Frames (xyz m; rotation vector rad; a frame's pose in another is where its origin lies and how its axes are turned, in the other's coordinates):
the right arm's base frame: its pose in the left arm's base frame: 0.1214 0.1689 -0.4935 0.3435 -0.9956 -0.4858
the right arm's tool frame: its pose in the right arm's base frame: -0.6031 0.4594 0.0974 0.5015 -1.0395 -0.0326
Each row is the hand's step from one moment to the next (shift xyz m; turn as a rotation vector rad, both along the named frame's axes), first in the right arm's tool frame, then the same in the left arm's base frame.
Working: the right arm's tool frame: its pose in the left arm's base frame: -0.1289 0.8739 -0.6501 0.5713 -2.1406 -0.4332

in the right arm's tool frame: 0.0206 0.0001 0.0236 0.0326 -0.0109 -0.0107
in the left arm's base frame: -0.0301 -0.0087 0.0000 -0.0059 -0.0278 0.0221
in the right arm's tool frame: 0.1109 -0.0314 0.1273 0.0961 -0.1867 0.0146
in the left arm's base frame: -0.1545 -0.0732 -0.0160 -0.0172 -0.2064 -0.0376
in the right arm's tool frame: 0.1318 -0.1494 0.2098 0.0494 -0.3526 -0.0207
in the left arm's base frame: -0.2039 -0.1747 -0.1078 0.0766 -0.3233 -0.1297
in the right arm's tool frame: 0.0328 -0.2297 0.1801 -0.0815 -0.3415 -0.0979
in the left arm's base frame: -0.1077 -0.1913 -0.1951 0.2059 -0.2511 -0.1655
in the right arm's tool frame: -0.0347 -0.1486 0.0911 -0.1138 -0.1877 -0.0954
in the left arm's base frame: -0.0195 -0.0961 -0.1482 0.1835 -0.1049 -0.1122
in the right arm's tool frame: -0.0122 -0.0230 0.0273 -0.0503 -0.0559 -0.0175
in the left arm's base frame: -0.0101 -0.0098 -0.0350 0.0545 -0.0213 -0.0504
